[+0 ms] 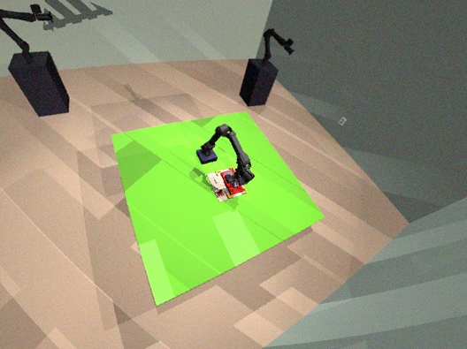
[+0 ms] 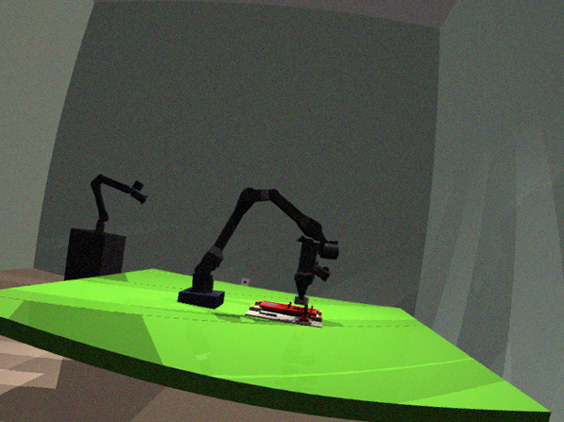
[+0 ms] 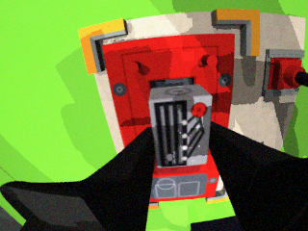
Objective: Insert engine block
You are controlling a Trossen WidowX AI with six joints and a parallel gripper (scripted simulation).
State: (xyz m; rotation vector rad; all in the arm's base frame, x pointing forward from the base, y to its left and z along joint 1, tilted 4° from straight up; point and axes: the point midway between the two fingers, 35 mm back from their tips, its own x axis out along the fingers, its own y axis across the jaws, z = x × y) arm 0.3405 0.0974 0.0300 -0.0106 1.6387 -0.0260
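My gripper tip is now 5 cm above the beige base plate, 4 cm past it and 3 cm to the left of it. Also, from my gripper tip: engine block (1 cm below); black peg (12 cm to the right, 2 cm below, 2 cm ahead).
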